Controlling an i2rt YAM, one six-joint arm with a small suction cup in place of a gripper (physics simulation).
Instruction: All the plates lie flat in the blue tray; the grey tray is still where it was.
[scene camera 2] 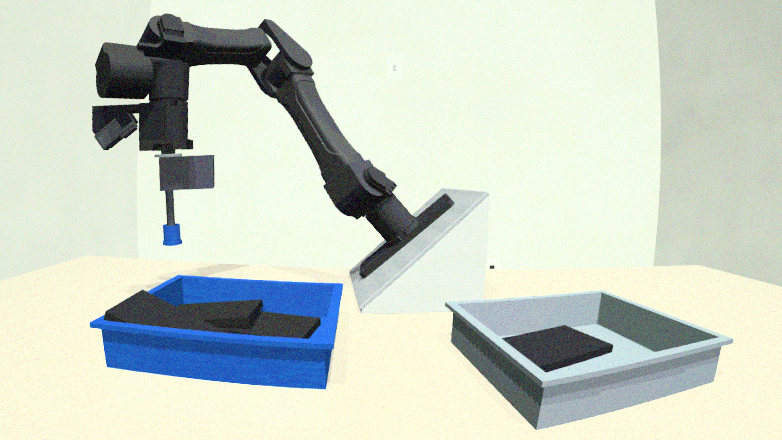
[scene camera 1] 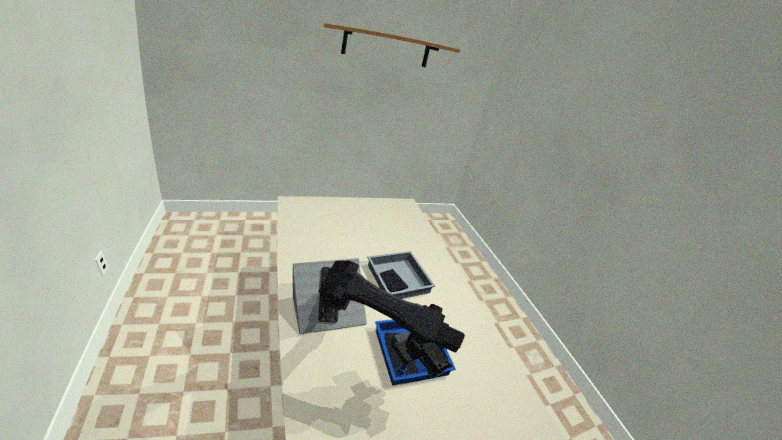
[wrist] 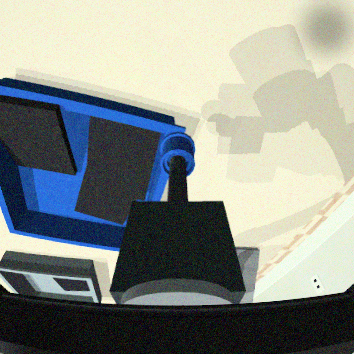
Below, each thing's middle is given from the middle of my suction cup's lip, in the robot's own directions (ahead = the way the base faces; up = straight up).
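Labels:
Counted from my suction cup: blue tray (scene camera 2: 234,358), 9 cm ahead, 13 cm to the left, 8 cm below; grey tray (scene camera 2: 654,355), 14 cm ahead, 52 cm to the left, 8 cm below. Nearest to my suction cup of these, going by their middles: the blue tray.

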